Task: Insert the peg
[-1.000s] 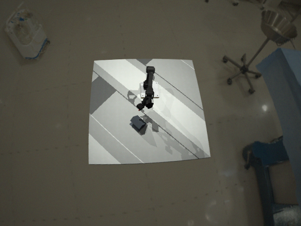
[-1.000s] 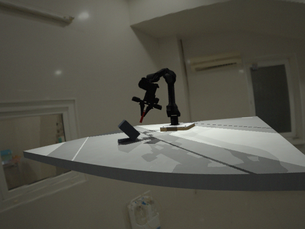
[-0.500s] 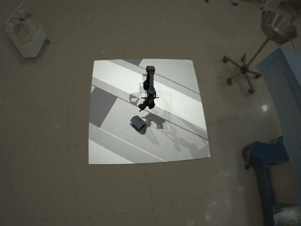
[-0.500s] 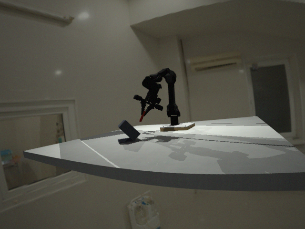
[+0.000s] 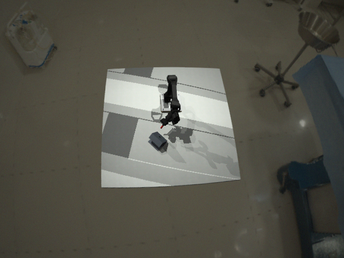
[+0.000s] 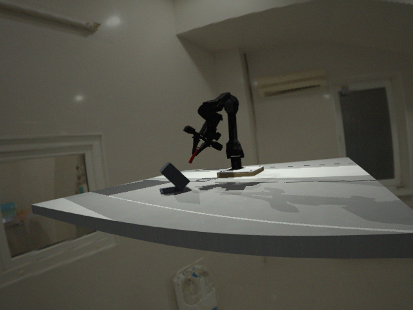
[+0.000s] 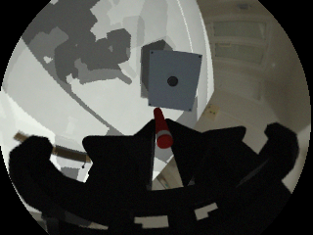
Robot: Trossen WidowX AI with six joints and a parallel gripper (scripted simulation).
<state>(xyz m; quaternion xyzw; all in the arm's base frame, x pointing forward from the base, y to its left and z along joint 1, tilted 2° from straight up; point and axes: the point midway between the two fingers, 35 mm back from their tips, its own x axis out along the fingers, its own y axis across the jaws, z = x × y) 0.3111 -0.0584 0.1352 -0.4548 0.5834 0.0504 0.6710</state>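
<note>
The sloped panel lies 10 cm ahead of my gripper tip, 8 cm below it and 5 cm to the right of it. From my gripper tip the other things lie so: red peg 1 cm to the left, 1 cm above.
</note>
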